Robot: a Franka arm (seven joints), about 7 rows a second.
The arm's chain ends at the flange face. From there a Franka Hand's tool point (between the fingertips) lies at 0.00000 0.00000 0.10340 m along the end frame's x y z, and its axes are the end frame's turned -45 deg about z.
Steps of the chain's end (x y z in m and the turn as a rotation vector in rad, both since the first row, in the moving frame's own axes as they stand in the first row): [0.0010 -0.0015 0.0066 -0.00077 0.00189 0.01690]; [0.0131 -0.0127 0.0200 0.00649 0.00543 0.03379]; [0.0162 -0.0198 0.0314 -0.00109 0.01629 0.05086]
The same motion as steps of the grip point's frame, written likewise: [0.0018 -0.0002 0.0066 -0.00188 0.00079 0.01690]; [0.0191 0.0002 0.0200 0.00075 0.00843 0.03379]; [0.0265 -0.0012 0.0314 -0.01229 0.01075 0.05086]
